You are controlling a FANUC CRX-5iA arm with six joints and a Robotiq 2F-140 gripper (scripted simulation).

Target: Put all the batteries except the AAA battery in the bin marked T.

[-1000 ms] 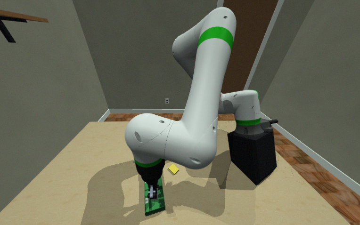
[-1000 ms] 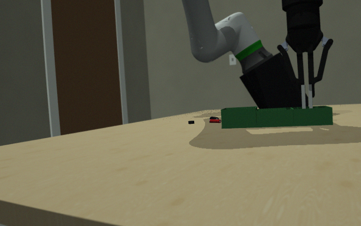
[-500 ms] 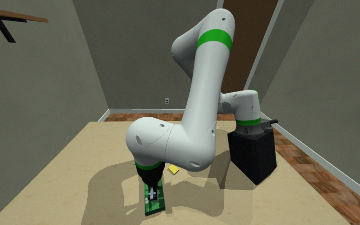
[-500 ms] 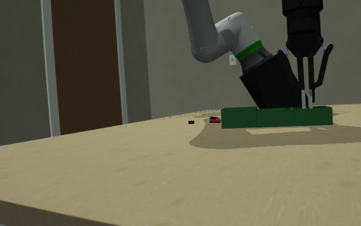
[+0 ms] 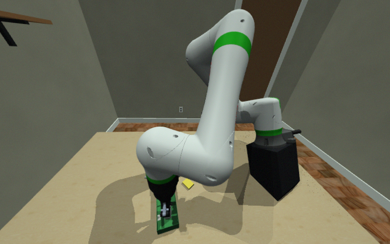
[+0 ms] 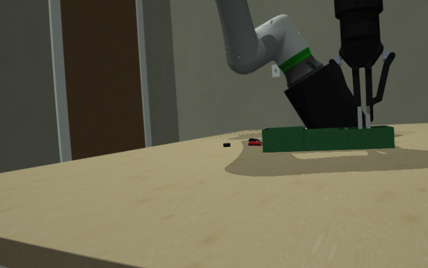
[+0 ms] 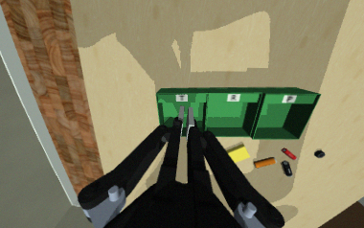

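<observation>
My gripper is now 110 mm past the orange battery, 210 mm to the left of it and 40 mm above it. The rest, counted from my hand: flat yellow block 100 mm behind, 140 mm to the right, 40 mm below; then green three-compartment bin row 10 mm ahead, 80 mm to the right, 30 mm below; then red battery 80 mm behind, 260 mm to the right, 40 mm below.
</observation>
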